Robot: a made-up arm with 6 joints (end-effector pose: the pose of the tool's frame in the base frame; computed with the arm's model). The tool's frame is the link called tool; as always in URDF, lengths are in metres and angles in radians. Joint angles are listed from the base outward.
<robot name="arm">
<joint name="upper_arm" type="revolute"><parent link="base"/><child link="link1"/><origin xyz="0.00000 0.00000 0.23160" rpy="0.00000 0.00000 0.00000"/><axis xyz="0 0 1"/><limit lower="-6.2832" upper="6.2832"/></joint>
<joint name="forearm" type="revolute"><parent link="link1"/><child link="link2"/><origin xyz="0.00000 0.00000 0.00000" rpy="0.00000 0.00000 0.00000"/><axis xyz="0 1 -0.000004"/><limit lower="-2.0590" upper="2.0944"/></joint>
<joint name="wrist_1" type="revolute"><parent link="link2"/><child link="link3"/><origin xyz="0.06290 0.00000 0.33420" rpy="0.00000 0.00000 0.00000"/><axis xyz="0 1 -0.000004"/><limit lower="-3.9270" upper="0.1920"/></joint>
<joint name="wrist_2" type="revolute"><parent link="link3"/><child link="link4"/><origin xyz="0.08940 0.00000 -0.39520" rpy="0.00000 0.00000 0.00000"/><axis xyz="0 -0.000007 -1"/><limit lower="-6.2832" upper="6.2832"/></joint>
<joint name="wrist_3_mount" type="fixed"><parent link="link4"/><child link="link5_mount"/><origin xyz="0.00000 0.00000 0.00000" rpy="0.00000 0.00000 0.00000"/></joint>
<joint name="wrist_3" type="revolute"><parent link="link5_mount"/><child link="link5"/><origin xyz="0.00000 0.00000 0.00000" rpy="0.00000 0.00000 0.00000"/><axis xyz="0 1 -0.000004"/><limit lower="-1.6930" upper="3.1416"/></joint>
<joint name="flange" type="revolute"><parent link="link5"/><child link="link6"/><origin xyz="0.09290 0.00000 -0.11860" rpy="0.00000 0.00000 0.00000"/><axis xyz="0 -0.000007 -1"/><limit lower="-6.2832" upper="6.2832"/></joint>
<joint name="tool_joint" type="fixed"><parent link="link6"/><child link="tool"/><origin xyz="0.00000 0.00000 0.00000" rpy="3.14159 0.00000 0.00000"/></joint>
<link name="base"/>
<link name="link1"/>
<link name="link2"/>
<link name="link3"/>
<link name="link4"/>
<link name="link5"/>
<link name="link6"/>
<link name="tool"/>
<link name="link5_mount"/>
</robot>
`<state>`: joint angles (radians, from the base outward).
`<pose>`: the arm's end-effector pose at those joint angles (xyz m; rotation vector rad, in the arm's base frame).
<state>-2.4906 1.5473 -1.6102 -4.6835 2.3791 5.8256</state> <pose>-0.2697 -0.3928 -0.1904 0.1379 0.8174 -1.3565</pose>
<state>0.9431 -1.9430 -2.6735 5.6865 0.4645 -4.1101</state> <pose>-0.5336 -0.7068 0.1070 1.0967 -0.1460 -0.3746</pose>
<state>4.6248 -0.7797 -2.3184 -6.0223 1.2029 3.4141</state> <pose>0.0358 0.1797 1.0382 0.9738 0.8678 -0.9633</pose>
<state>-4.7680 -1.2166 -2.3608 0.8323 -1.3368 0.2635</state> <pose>0.0679 -0.6012 0.6311 1.0585 1.2529 -0.1834</pose>
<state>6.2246 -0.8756 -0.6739 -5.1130 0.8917 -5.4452</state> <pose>0.3284 0.0120 0.5586 -1.4687 1.1974 -0.1215</pose>
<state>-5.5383 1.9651 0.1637 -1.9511 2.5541 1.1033</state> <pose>0.0266 -0.1561 0.1085 -0.6000 2.1644 -0.2573</pose>
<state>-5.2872 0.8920 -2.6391 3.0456 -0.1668 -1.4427</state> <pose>0.4398 0.6593 0.4585 -1.5010 0.4844 -0.4382</pose>
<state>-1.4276 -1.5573 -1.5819 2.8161 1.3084 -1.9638</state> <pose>-0.0438 0.5061 0.8151 -0.1754 1.6668 2.1009</pose>
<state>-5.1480 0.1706 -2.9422 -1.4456 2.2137 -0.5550</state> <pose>0.2186 0.1155 0.9473 2.2893 0.4972 0.8190</pose>
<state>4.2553 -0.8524 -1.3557 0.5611 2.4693 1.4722</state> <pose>0.0259 -0.1241 0.6854 -0.0535 2.6793 0.1812</pose>
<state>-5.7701 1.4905 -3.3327 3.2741 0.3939 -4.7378</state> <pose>0.7340 0.4197 0.3882 0.6466 0.8881 1.9794</pose>
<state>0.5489 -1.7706 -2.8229 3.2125 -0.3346 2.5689</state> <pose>-0.6948 -0.4144 0.3202 1.4443 0.8054 -2.6426</pose>
